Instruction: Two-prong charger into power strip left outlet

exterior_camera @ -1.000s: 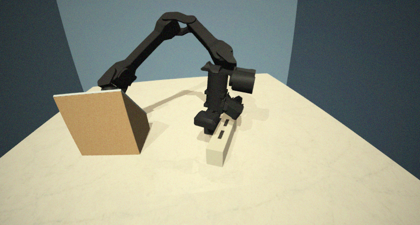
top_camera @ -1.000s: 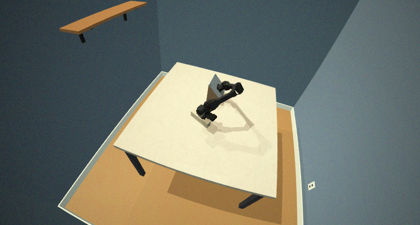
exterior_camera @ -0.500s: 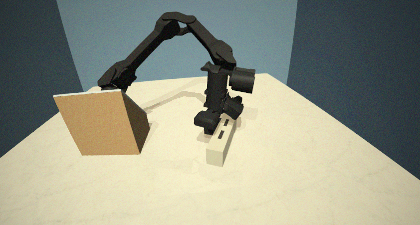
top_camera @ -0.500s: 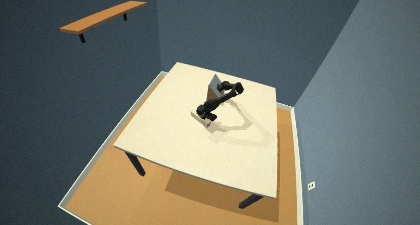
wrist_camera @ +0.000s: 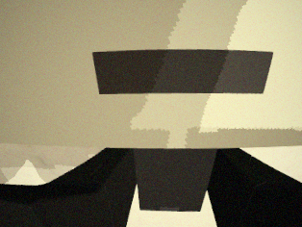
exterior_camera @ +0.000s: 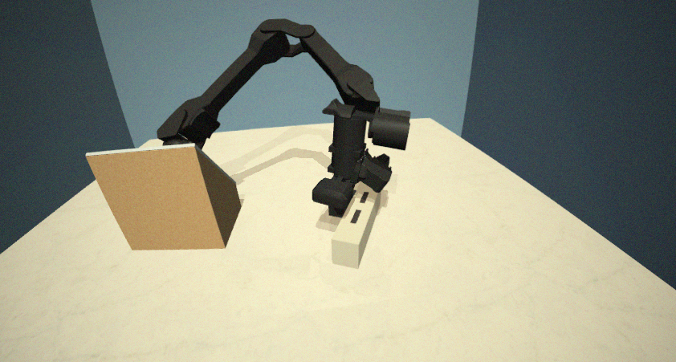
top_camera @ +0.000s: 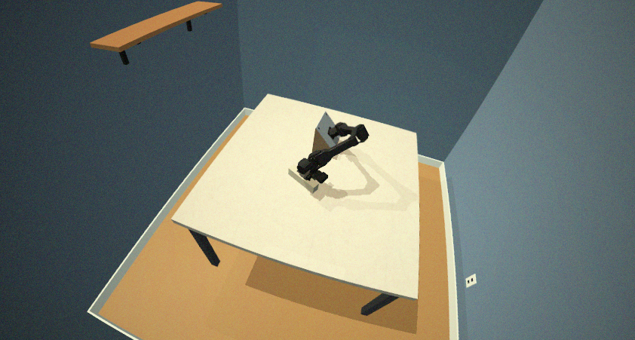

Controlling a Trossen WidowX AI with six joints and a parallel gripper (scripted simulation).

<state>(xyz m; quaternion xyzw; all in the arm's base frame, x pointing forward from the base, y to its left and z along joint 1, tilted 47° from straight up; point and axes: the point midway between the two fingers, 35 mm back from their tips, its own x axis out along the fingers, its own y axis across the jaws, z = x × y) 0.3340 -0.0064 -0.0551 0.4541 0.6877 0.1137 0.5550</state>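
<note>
The black charger lies 10 mm ahead of my gripper tip, 10 mm to the right of it and 10 mm above it.
</note>
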